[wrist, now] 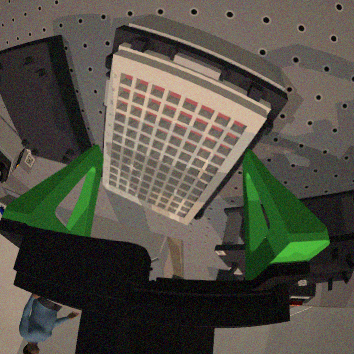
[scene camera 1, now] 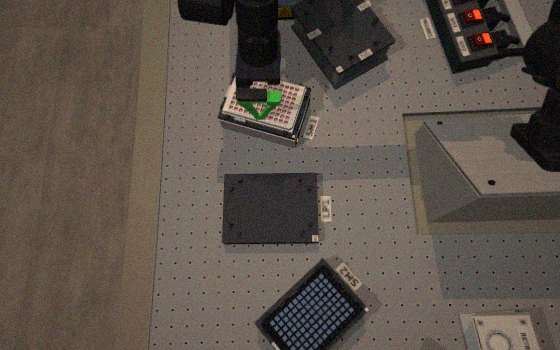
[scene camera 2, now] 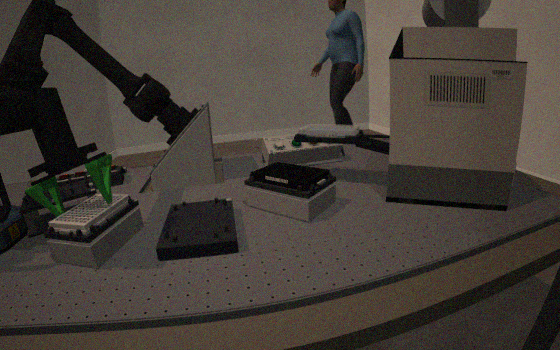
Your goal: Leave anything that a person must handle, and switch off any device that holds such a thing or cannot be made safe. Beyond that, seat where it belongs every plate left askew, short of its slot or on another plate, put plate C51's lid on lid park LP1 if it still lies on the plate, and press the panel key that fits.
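Frame: origin at the arm's base, x ahead, y left, z up, level; centimetres.
Seen in the pictures: gripper, between the fingertips: (wrist: 169, 152) (scene camera 1: 260, 96) (scene camera 2: 86, 211); arm's base, origin of its link: (scene camera 1: 559, 150) (scene camera 2: 184, 127).
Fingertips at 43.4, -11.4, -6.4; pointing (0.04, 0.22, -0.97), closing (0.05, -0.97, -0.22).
Offsets run from my fingertips to a thing's top centre, as dx, dy, dz. "pt": to the spot under its first point.
A white plate with pinkish wells {-0.7, +0.6, +0.4} (scene camera 1: 292, 107) (scene camera 2: 92, 212) (wrist: 165, 145) sits turned slightly askew on shaker SH1 {pt +0.0, +5.6, -3.9} (scene camera 1: 260, 134) (scene camera 2: 117, 232); dark nest edge shows beside it. My gripper (scene camera 2: 85, 208) (wrist: 169, 152) is open and empty, its green fingertips apart on opposite sides of the plate at about its height. Contact is unclear. Lid park LP1 {-2.3, +18.7, -3.2} (scene camera 1: 270, 207) (scene camera 2: 200, 225) (wrist: 40, 95) is a dark block with no lid on it. A dark-framed plate with blue wells {-9.4, +35.7, +0.4} (scene camera 1: 312, 310) lies on shaker SH2 {pt -4.2, +33.8, -3.6} (scene camera 2: 285, 202). The key panel {-38.5, +44.9, +1.9} (scene camera 2: 305, 152) is at the back, with a green key.
A dark nest block {-14.3, -15.0, +1.1} (scene camera 1: 345, 35) stands beside SH1. A strip with red-lit switches {pt -36.5, -13.3, -2.5} (scene camera 1: 465, 37) is at the upper right. A sloped grey mount (scene camera 1: 450, 175) (scene camera 2: 190, 160) and a tall white box {pt +1.6, +64.5, +8.3} (scene camera 2: 455, 130) rise from the table. A person (scene camera 2: 345, 45) (wrist: 40, 317) stands behind.
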